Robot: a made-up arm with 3 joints.
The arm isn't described. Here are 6 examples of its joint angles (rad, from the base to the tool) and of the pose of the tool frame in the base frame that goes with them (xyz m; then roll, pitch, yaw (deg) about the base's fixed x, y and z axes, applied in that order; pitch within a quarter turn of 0, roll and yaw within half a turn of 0).
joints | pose
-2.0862 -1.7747 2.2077 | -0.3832 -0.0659 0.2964 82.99 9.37 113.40
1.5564 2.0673 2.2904 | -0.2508 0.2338 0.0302 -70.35 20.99 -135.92
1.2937 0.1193 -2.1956 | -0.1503 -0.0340 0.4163 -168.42 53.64 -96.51
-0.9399 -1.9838 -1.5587 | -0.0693 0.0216 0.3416 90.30 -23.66 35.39
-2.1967 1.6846 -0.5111 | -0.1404 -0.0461 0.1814 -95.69 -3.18 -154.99
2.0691 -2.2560 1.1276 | -0.0580 0.3747 0.2670 109.31 34.87 60.06
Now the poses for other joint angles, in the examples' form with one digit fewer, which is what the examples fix.
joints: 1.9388 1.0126 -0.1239
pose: -0.069 0.191 0.137 -58.2 3.8 105.1
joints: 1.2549 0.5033 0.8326
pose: -0.015 0.369 0.264 -39.3 -40.4 99.8
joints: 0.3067 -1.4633 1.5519
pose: 0.376 -0.061 0.382 89.9 -6.2 -71.3
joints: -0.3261 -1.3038 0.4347
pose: 0.310 -0.032 0.351 76.1 -6.4 -42.8
